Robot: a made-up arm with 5 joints.
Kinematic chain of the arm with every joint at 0, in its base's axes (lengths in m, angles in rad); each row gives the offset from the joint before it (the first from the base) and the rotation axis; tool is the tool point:
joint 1: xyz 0 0 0.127 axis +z
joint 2: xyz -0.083 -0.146 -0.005 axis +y
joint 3: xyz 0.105 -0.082 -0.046 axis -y
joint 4: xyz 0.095 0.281 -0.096 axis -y
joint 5: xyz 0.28 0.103 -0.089 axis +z
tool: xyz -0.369 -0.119 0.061
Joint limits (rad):
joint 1: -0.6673..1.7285
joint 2: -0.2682..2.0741
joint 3: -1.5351..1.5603
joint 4: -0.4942..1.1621
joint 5: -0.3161..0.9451
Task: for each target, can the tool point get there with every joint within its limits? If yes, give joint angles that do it. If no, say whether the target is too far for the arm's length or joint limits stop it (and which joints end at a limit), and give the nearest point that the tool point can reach.
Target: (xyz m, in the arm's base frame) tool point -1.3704 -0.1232 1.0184
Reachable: no: too far | nearest point -0.4436 -0.0399 0.2551 | short by 1.204 m
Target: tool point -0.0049 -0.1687 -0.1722
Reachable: yes | joints -0.2454 0.8324 0.4433 -0.2859 0.6625
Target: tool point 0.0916 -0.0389 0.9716
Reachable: no: joint limits stop it (at a limit: joint 2, joint 3, joint 5) | nearest point 0.2111 -0.0897 0.3840 | short by 0.602 m
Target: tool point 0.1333 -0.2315 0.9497
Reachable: no: joint limits stop it (at a limit: joint 2, joint 3, joint 5) | nearest point 0.1179 -0.2048 0.3845 | short by 0.566 m
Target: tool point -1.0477 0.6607 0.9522
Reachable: no: too far | nearest point -0.4462 0.0806 0.2448 | short by 1.095 m
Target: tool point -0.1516 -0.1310 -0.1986
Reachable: yes | joints -0.4068 1.2083 0.0890 0.3915 0.7378
